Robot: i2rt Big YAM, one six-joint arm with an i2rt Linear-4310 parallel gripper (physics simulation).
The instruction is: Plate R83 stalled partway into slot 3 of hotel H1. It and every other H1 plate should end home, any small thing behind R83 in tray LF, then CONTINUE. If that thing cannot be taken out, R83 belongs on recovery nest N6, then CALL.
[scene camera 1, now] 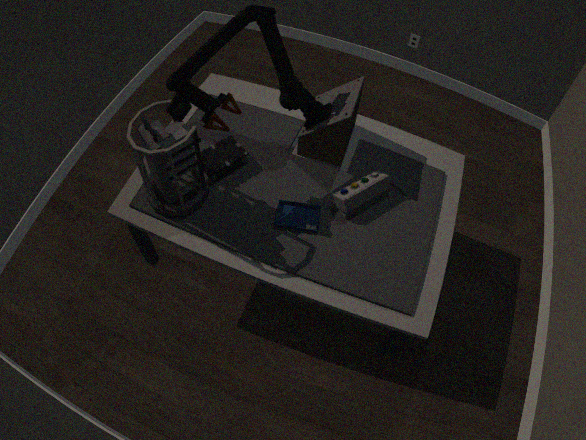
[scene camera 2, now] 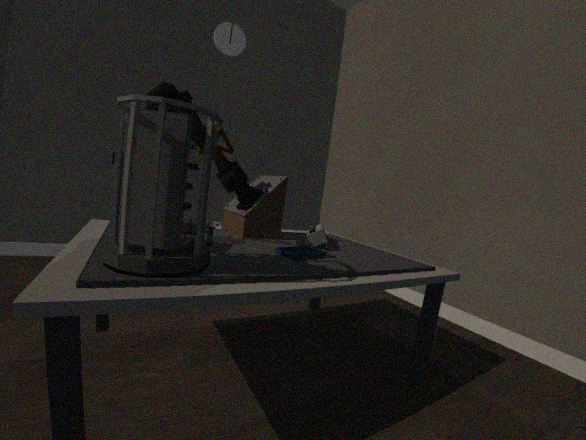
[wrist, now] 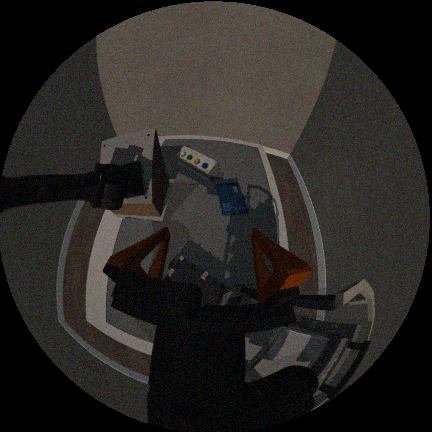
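Pixels of known places: gripper, between the fingertips: point(scene camera 1: 235, 121) point(scene camera 2: 227, 154) point(wrist: 209, 231); arm's base, origin of its link: point(scene camera 1: 319, 117) point(scene camera 2: 250, 200) point(wrist: 131, 179).
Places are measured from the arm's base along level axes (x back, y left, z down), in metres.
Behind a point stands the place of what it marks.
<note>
A tall, round cage-like rack point(scene camera 1: 129, 131) @(y -0.567, x -0.416, z -0.219 m) point(scene camera 2: 128, 180) @(y -0.557, x -0.442, z -0.045 m) point(wrist: 371, 302), which looks like hotel H1, stands at the table's left end. Shelves show inside it, but R83, slot 3 and any small thing behind a plate cannot be made out in the dark. A blue tray point(scene camera 1: 297, 218) @(y 0.004, x -0.378, z 0.150 m) point(scene camera 2: 297, 252) @(y 0.011, x -0.347, z 0.149 m) point(wrist: 231, 197) @(y 0.007, x -0.377, z 0.149 m) lies near the table's middle; its label is unreadable. A white box with coloured buttons point(scene camera 1: 361, 192) @(y 0.209, x -0.261, z 0.073 m) point(scene camera 2: 316, 236) @(y 0.137, x -0.304, z 0.100 m) point(wrist: 197, 160) @(y 0.177, x -0.233, z 0.083 m) stands beyond it. My gripper point(scene camera 1: 234, 121) @(y -0.253, x -0.250, z -0.155 m) point(wrist: 209, 231) @(y -0.253, x -0.250, z -0.155 m) is open and empty, with orange fingers, high beside the rack's top.
A dark low fixture point(scene camera 1: 225, 159) @(y -0.311, x -0.226, z 0.092 m) point(wrist: 192, 266) @(y -0.271, x -0.211, z 0.092 m) with small pale blocks sits beside the rack; whether it is nest N6 cannot be told. The arm's base is on a wedge-shaped pedestal point(scene camera 1: 325, 145) @(y 0.045, x -0.086, z 0.064 m) point(scene camera 2: 270, 215) @(y 0.055, x -0.087, z 0.052 m) point(wrist: 159, 185) @(y 0.024, x -0.084, z 0.075 m) at the back. The arm's wrist is close to the rack's rim.
</note>
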